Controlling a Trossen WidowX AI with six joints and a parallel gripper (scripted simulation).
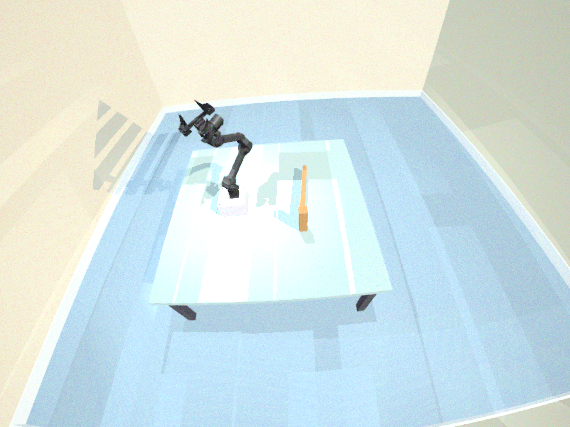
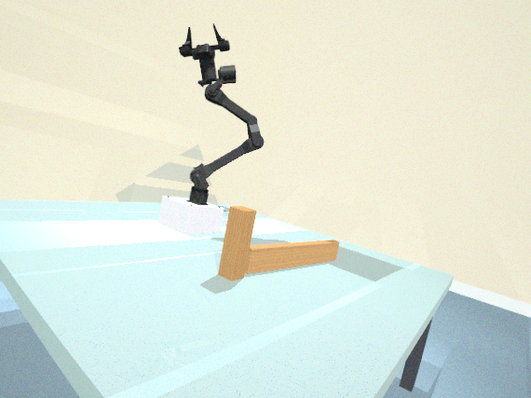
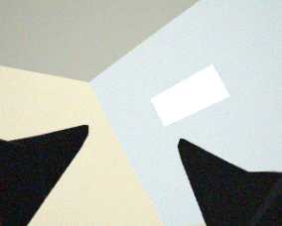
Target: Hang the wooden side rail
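The wooden headboard post lies 68 cm below my gripper tip, 47 cm ahead of it and 19 cm to the right of it.
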